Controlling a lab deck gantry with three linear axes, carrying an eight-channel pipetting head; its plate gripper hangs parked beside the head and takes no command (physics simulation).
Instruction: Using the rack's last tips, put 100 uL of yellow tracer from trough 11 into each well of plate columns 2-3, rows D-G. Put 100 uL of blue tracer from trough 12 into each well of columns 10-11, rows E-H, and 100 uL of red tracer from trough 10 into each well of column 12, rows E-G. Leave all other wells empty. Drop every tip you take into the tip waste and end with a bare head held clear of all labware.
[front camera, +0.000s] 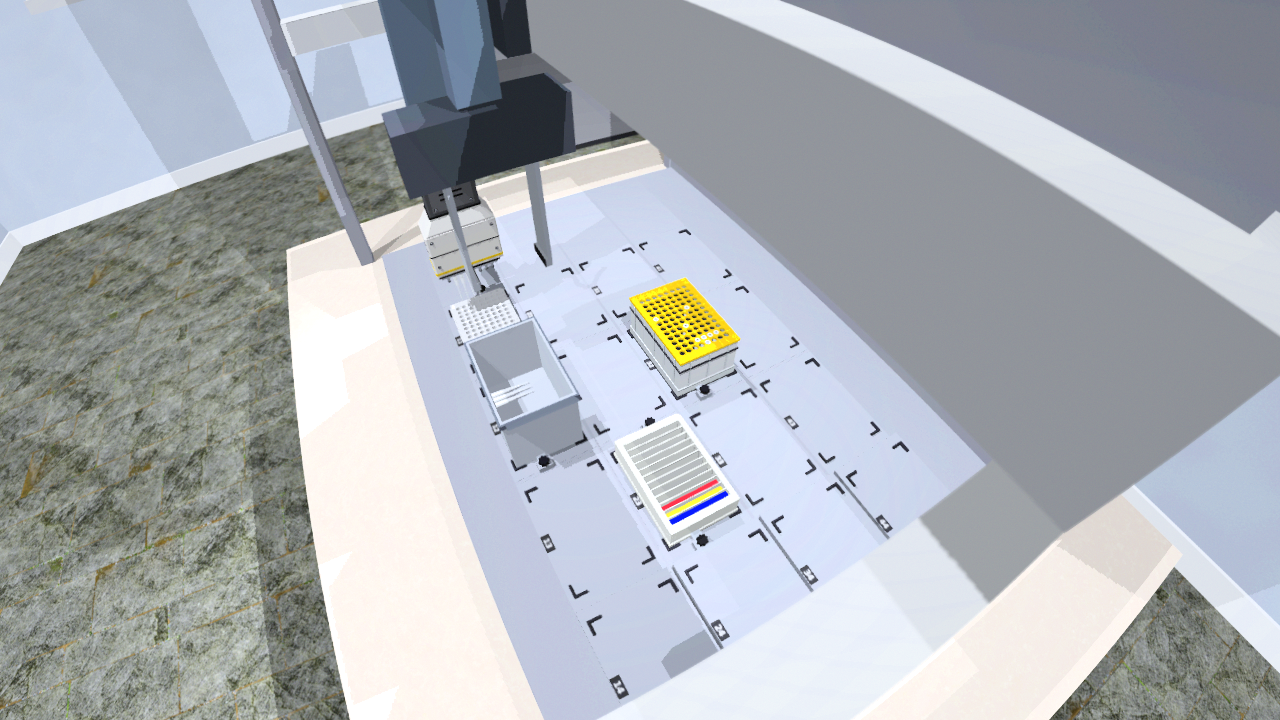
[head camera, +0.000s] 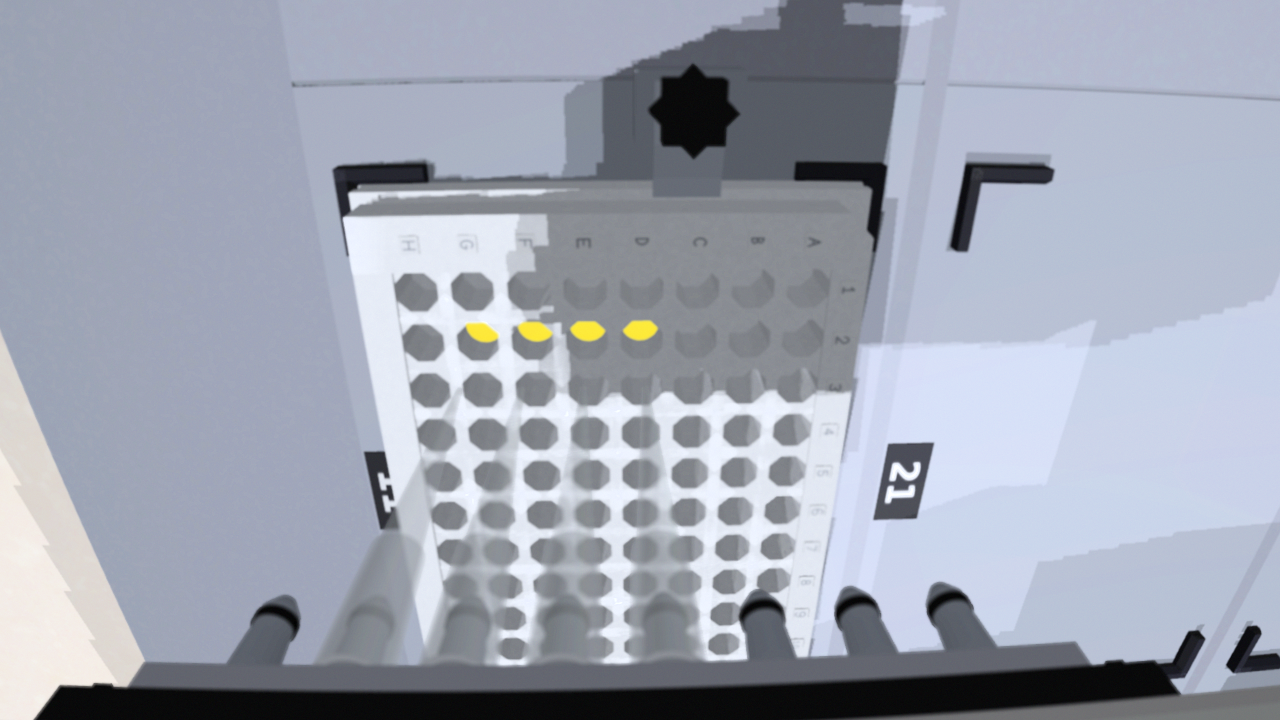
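Note:
The white plate (front camera: 484, 315) (head camera: 375, 241) has yellow in column 2, rows D-G; no colour shows in the other visible wells. The pipetting head (front camera: 463, 237) (head camera: 626, 676) is over it. Four channels carry clear tips (head camera: 565, 622) with no yellow showing; the other four are bare. The tip ends look near column 3; their depth is unclear. My parked plate gripper (front camera: 513, 274) is open, its long fingers apart. The trough block (front camera: 629, 461) shows red, yellow and blue strips. The yellow tip rack (front camera: 633, 302) shows several pale spots at its front. The tip waste (front camera: 546, 429) holds white tips.
The waste bin stands directly in front of the plate. Black corner brackets (head camera: 964, 205) and a black star-shaped knob (head camera: 693, 111) are on the deck. A large grey gantry beam (front camera: 859, 232) crosses the right side and hides part of the deck. A slim post (front camera: 317, 134) stands at the back left.

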